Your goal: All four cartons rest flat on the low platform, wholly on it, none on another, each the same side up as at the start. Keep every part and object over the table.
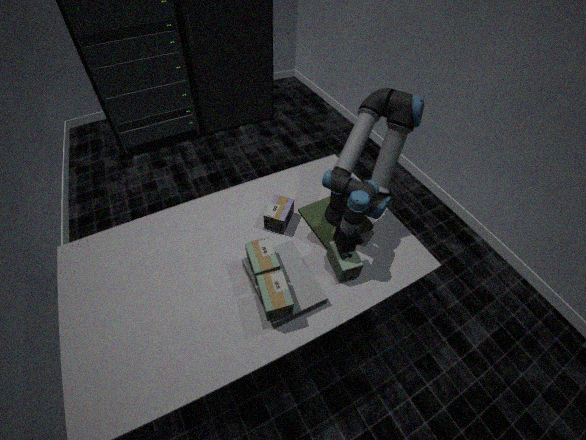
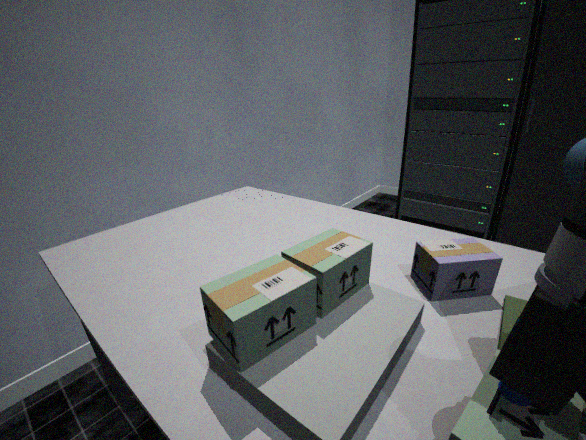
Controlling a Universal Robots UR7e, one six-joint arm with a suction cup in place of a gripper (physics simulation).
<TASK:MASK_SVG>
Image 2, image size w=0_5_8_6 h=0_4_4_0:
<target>low grey platform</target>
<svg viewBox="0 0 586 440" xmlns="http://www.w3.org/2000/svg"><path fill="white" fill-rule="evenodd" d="M425 302L369 282L325 317L320 318L316 315L316 324L242 373L214 339L205 345L209 365L295 440L351 440L419 326Z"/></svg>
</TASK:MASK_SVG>
